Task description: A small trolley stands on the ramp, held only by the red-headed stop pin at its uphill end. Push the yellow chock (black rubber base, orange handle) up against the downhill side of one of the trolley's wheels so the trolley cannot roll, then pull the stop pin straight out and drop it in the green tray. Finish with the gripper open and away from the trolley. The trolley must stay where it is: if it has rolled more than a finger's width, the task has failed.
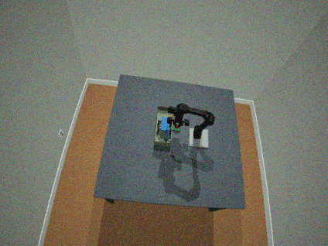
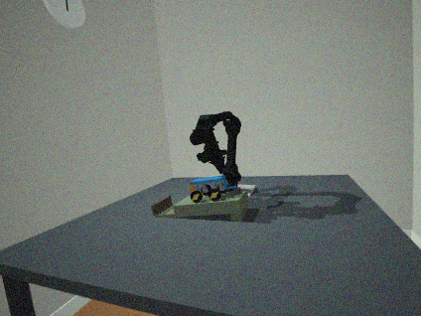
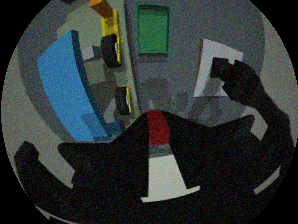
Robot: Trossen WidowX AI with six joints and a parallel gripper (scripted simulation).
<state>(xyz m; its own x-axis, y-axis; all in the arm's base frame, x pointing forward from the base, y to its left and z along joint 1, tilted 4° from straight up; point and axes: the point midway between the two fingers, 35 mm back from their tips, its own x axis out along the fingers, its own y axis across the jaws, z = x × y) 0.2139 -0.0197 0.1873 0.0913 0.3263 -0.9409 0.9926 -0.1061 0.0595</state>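
My gripper tip is now 17 cm above the green tray, 11 cm to the left of it and 4 cm past it. The rest, counted from my gripper tip: yellow chock (12 cm to the right, 8 cm below, 4 cm ahead); then blue trolley (10 cm ahead, 5 cm below, 4 cm to the right); then red-headed stop pin (right at my gripper tip).
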